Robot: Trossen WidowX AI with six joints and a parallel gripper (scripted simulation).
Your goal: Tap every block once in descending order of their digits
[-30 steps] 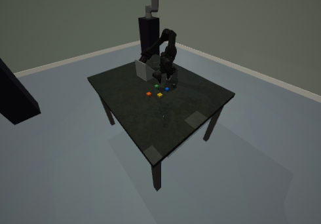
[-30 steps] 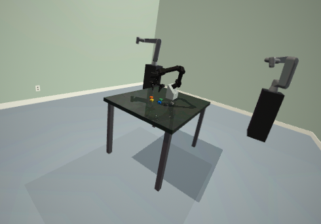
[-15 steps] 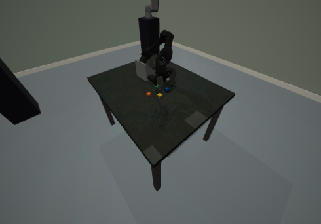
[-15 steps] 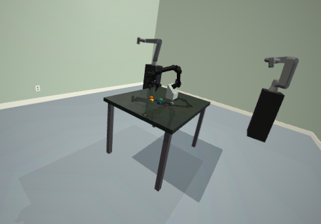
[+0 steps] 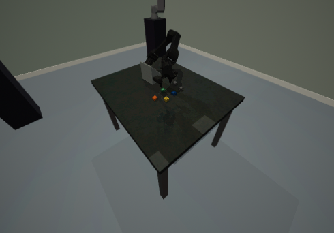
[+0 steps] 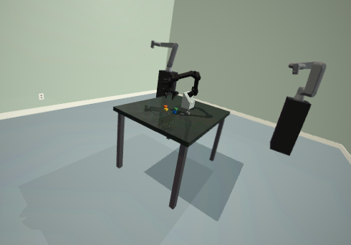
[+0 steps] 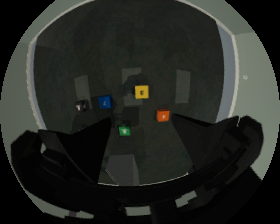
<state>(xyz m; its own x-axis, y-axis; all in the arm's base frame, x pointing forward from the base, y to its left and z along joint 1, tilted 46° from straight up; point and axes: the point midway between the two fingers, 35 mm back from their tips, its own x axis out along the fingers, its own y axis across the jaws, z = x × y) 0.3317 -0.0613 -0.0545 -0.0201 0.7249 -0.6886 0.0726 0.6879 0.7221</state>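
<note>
Right now the green block is 90 mm behind my gripper tip, 50 mm to the left of it and 120 mm below it. Round my gripper tip: yellow block (20 mm ahead, 10 mm to the right, 120 mm below); orange block (60 mm behind, 70 mm to the right, 120 mm below); blue block (90 mm to the left, 120 mm below).
</note>
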